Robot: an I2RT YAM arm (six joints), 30 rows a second.
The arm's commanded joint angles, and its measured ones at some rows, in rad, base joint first. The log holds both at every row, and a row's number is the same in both.
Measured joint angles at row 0:
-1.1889 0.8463 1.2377 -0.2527 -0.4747 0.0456
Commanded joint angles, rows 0 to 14:
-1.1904 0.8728 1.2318 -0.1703 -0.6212 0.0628
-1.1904 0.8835 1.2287 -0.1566 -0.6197 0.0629
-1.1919 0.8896 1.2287 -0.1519 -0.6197 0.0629
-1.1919 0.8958 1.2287 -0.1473 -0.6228 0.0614
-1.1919 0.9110 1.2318 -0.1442 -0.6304 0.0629
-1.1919 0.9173 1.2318 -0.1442 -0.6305 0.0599
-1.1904 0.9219 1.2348 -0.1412 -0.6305 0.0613
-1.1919 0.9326 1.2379 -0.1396 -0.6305 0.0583
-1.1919 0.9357 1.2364 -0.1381 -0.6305 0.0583
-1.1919 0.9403 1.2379 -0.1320 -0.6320 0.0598
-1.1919 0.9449 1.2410 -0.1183 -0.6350 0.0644
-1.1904 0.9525 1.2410 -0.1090 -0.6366 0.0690
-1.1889 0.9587 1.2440 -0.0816 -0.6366 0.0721
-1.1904 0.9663 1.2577 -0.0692 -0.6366 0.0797
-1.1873 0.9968 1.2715 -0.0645 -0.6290 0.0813
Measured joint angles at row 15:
-1.1889 0.9588 1.2358 -0.1520 -0.6155 0.0536
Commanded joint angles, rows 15 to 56:
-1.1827 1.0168 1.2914 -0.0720 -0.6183 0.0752
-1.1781 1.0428 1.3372 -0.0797 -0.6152 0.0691
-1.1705 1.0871 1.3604 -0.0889 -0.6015 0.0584
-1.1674 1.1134 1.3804 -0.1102 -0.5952 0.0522
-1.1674 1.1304 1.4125 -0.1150 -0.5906 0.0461
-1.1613 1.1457 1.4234 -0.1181 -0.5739 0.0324
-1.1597 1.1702 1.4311 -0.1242 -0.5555 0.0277
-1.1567 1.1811 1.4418 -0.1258 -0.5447 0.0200
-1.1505 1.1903 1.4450 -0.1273 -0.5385 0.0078
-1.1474 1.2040 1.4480 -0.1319 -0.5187 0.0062
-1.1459 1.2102 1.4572 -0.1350 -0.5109 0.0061
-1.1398 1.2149 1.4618 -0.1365 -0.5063 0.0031
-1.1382 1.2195 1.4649 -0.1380 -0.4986 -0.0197
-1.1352 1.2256 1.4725 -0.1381 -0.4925 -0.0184
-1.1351 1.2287 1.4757 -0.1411 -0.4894 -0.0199
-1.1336 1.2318 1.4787 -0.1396 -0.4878 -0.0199
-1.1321 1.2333 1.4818 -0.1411 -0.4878 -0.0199
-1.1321 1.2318 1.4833 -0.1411 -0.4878 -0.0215
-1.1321 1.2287 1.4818 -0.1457 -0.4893 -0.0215
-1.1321 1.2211 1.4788 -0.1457 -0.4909 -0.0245
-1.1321 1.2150 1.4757 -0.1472 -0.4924 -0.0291
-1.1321 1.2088 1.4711 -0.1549 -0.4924 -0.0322
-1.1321 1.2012 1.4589 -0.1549 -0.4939 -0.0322
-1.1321 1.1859 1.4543 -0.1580 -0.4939 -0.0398
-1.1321 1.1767 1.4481 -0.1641 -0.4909 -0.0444
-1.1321 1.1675 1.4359 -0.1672 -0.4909 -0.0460
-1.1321 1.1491 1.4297 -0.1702 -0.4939 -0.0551
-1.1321 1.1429 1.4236 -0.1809 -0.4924 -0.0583
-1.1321 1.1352 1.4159 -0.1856 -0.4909 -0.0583
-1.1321 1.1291 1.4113 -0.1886 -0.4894 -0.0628
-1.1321 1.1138 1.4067 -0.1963 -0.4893 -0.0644
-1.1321 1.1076 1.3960 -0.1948 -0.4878 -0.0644
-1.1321 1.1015 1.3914 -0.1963 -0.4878 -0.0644
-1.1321 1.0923 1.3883 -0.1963 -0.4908 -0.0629
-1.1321 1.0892 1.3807 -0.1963 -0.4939 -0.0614
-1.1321 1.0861 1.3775 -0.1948 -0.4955 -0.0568
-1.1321 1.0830 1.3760 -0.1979 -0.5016 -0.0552
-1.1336 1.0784 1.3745 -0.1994 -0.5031 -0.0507
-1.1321 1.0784 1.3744 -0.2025 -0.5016 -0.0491
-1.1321 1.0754 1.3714 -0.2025 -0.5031 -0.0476
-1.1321 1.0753 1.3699 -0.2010 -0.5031 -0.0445
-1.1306 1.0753 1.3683 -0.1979 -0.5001 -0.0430
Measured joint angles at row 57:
-1.1374 1.0893 1.3808 -0.2005 -0.5014 -0.0444
